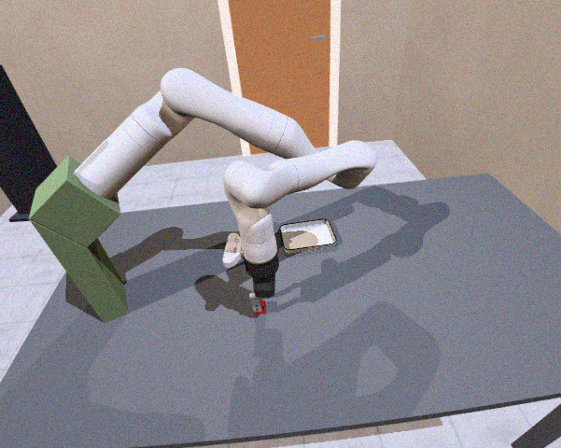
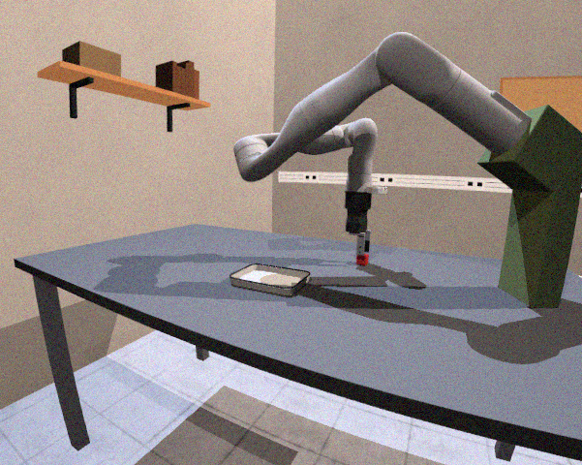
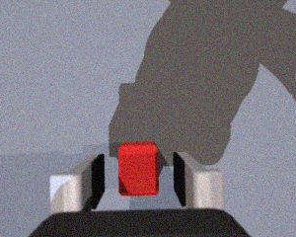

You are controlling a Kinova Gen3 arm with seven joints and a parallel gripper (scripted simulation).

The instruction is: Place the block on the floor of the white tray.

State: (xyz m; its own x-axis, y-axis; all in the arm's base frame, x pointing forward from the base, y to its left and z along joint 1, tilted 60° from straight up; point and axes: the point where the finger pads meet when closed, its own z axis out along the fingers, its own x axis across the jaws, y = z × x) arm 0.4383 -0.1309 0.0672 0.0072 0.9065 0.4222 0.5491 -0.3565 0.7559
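Now: hand 40 mm above the red block. The rest, counted from my hand: white tray: 140 mm ahead, 280 mm to the left, 40 mm below.
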